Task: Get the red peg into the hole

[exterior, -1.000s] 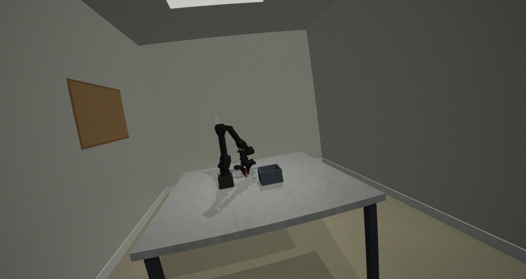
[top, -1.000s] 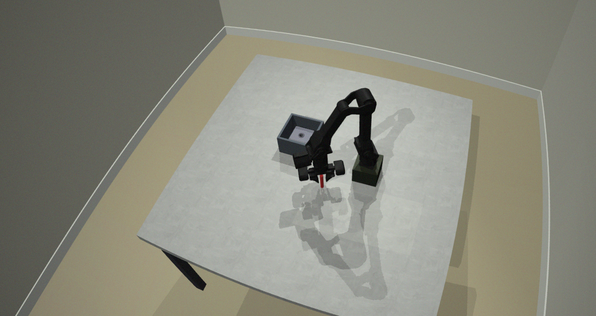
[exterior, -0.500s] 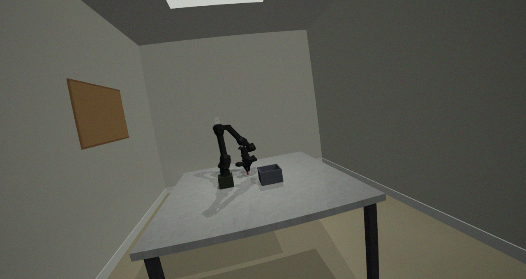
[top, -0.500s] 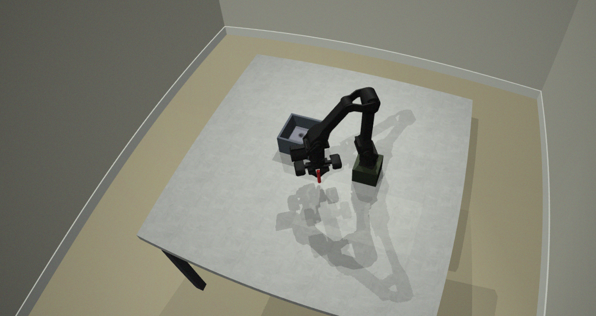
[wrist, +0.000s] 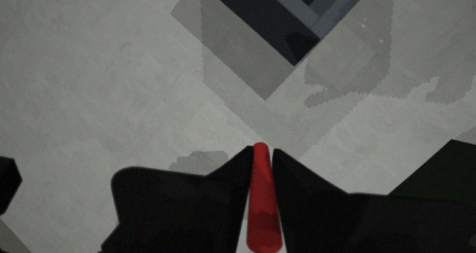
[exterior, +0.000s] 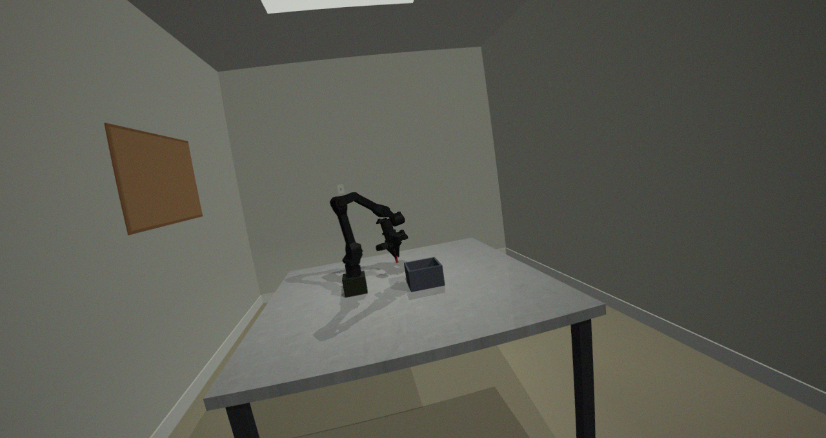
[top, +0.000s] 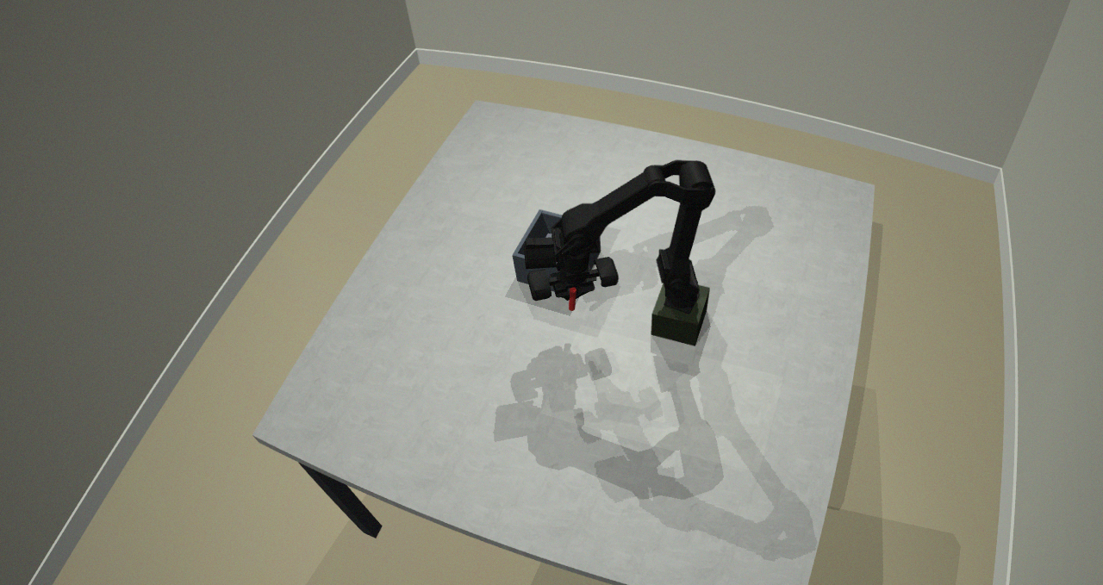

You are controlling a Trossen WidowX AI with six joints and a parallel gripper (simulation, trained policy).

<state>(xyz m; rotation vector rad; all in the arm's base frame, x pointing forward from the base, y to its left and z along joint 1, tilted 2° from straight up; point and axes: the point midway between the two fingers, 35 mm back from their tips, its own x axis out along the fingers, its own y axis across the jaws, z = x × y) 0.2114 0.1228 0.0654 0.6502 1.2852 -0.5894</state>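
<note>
The light plate is 15 cm to the right of my gripper tip, 12 cm ahead of it and 6 cm below it. Round my gripper tip: dark grey box (15 cm to the right, 12 cm ahead, 8 cm below); red peg (1 cm to the left, 1 cm behind, 1 cm above).
</note>
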